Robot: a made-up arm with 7 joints.
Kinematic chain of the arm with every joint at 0, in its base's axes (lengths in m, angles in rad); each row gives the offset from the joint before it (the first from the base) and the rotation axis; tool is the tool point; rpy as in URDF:
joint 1: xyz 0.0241 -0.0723 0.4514 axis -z
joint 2: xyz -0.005 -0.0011 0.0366 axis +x
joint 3: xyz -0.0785 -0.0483 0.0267 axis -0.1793 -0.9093 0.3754
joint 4: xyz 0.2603 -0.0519 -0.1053 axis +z
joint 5: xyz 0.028 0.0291 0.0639 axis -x
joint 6: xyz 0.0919 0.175 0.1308 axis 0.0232 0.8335 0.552
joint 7: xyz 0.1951 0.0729 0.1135 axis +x
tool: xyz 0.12 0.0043 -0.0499 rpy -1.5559 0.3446 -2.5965
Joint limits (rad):
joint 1: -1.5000..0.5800
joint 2: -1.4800..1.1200
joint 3: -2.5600..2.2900
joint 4: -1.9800..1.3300
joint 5: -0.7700..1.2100
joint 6: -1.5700..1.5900
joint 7: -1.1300..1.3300
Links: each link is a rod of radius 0.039 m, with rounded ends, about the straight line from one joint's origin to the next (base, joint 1, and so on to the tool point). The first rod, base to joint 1, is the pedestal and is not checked.
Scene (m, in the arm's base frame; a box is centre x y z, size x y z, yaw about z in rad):
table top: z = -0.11
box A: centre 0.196 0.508 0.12 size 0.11 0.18 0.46 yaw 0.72
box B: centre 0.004 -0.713 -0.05 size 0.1 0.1 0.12 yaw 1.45
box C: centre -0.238 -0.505 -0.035 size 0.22 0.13 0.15 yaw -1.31
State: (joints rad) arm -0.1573 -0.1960 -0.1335 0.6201 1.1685 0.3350 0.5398
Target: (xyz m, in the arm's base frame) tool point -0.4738 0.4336 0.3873
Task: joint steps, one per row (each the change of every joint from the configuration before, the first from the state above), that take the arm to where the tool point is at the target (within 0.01 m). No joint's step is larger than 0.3 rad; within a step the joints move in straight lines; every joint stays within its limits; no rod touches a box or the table.
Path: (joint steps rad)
1: -0.0904 -0.0328 0.2197 -0.2346 -0.0460 -0.1358 0.0870
2: -0.0904 -0.0328 0.2197 -0.2346 -0.0459 -0.1357 0.0870
3: -0.0904 -0.0328 0.2196 -0.2346 -0.0460 -0.1358 0.0870
4: -0.0904 -0.0328 0.2197 -0.2346 -0.0459 -0.1358 0.0870
5: -0.2642 -0.2265 0.1848 0.1733 -0.1369 0.0786 -0.0644
6: -0.2643 -0.2264 0.1847 0.1734 -0.1368 0.0786 -0.0645

